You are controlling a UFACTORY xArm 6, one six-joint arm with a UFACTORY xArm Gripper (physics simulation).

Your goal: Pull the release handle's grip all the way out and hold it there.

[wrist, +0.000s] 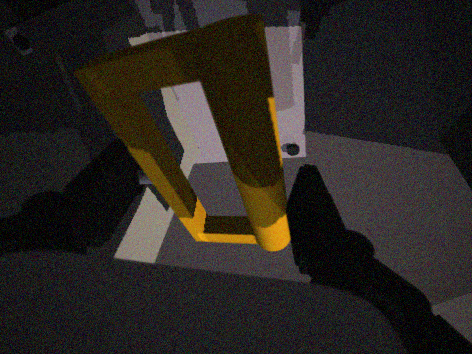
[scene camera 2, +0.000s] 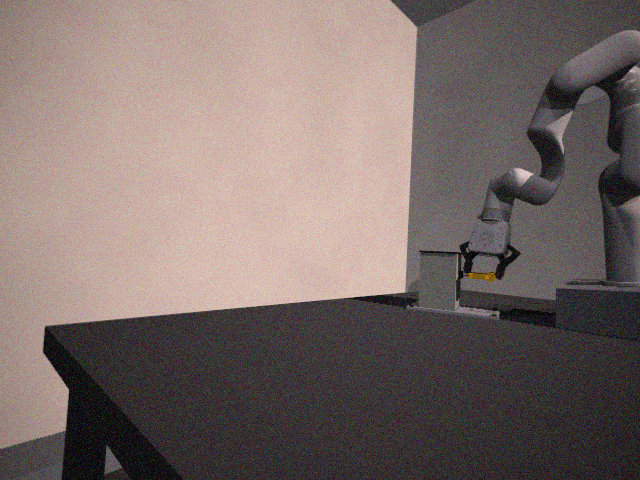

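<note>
The release handle's yellow grip (scene camera 2: 481,276) (wrist: 260,150) is a rectangular loop with a thick round bar on one side. It stands out to the right of a pale upright housing (scene camera 2: 438,279) in the scene view, above a light base plate. My gripper (scene camera 2: 483,274) (wrist: 215,175) points down over the grip with its fingers wide apart, one on each side of the loop. In the wrist view the right finger touches the round bar; the left finger lies against the far side bar, its tip partly hidden. The gripper appears shut on the grip.
The housing and its base plate (scene camera 2: 478,312) stand at the far end of the dark table (scene camera 2: 310,387). The arm's grey pedestal (scene camera 2: 594,310) is to the right. A pale wall (scene camera 2: 206,155) rises behind the table's left side.
</note>
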